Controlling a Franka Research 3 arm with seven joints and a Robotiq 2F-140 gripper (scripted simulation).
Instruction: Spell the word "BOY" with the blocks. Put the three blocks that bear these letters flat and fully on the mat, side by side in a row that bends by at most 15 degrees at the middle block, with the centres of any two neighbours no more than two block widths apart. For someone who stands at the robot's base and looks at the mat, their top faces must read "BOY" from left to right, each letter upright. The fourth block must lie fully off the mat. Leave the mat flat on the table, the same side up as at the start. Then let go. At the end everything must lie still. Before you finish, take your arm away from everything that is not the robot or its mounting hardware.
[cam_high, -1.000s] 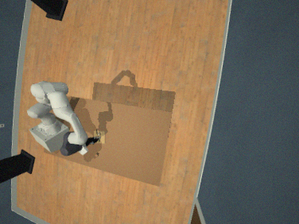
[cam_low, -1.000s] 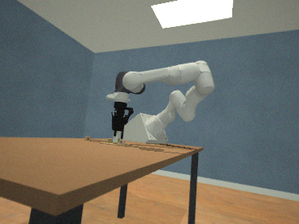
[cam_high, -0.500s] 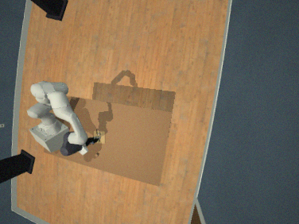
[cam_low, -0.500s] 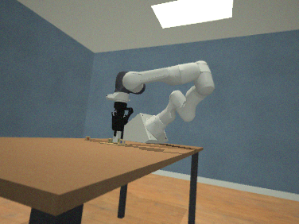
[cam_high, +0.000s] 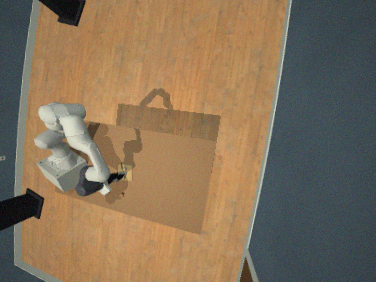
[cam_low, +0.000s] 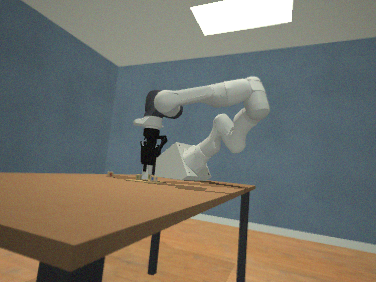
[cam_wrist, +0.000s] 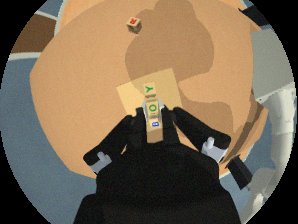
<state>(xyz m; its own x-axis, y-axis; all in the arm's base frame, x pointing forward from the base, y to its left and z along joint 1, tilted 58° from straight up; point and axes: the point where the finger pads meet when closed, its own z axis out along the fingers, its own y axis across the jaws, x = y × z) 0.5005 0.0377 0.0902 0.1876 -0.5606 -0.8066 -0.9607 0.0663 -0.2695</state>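
My hand is 4 cm above the mat.
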